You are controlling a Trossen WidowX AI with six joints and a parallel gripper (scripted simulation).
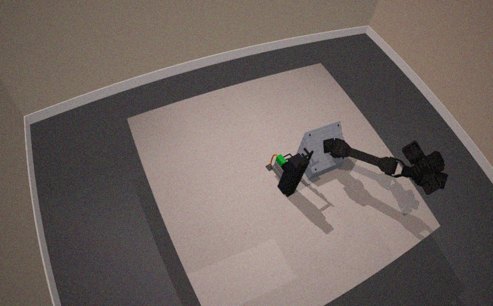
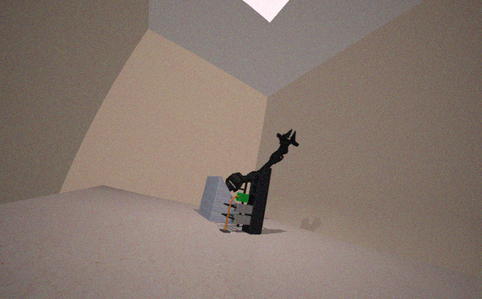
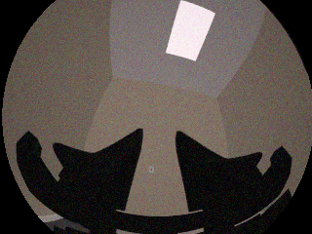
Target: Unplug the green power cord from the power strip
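My gripper tip is 540 mm above the green plug, 400 mm to the left of it and 200 mm short of it.
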